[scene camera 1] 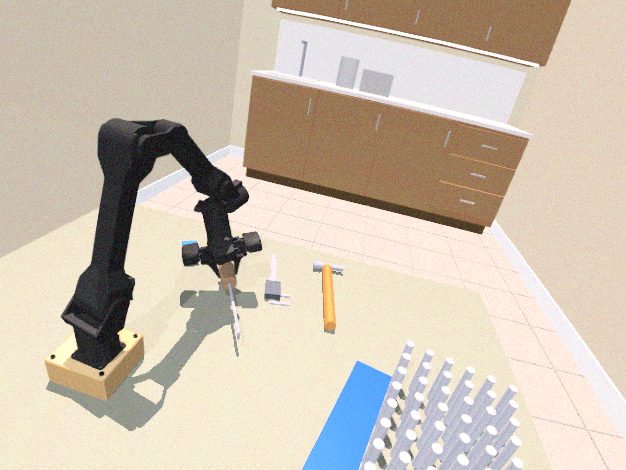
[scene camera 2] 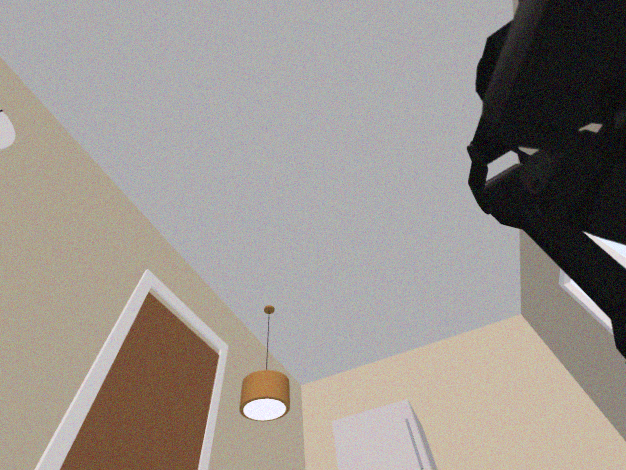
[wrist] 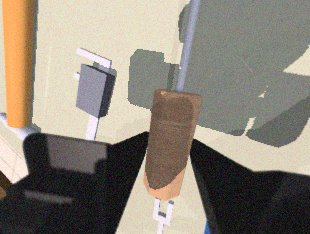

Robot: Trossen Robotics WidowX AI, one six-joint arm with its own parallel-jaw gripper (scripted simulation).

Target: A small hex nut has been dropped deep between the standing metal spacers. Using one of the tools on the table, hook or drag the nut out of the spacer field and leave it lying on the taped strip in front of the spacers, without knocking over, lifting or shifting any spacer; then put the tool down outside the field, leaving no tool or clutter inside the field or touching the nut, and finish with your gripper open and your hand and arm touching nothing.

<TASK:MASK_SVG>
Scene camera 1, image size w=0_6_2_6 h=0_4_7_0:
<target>gripper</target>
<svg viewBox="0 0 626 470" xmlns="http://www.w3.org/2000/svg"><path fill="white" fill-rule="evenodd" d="M259 234L253 231L242 233L242 238L239 238L239 236L232 237L229 221L221 227L211 228L205 226L207 246L199 248L198 242L185 244L182 247L184 266L196 265L200 261L201 265L208 265L217 277L221 279L217 265L221 266L233 261L234 272L237 275L241 258L247 256L247 252L253 253L262 250Z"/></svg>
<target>orange-handled hammer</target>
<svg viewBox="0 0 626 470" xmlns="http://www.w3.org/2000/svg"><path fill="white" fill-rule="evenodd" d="M314 261L313 269L322 269L324 327L327 330L333 330L336 328L332 271L343 271L343 266Z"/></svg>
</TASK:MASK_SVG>
